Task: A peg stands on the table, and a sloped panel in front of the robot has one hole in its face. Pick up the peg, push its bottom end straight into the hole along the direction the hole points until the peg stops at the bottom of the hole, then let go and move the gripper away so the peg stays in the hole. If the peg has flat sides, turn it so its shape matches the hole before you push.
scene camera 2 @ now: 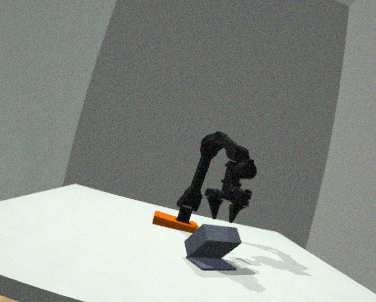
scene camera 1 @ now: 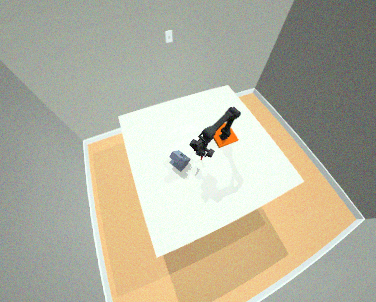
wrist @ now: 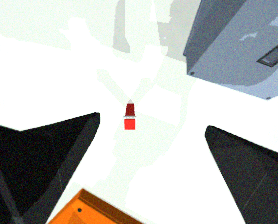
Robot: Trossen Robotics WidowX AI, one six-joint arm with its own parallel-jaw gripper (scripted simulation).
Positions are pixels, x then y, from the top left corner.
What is the gripper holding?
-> Nothing.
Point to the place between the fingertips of the gripper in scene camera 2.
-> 222, 221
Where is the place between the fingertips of the gripper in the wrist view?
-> At 152, 123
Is the gripper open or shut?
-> Open.
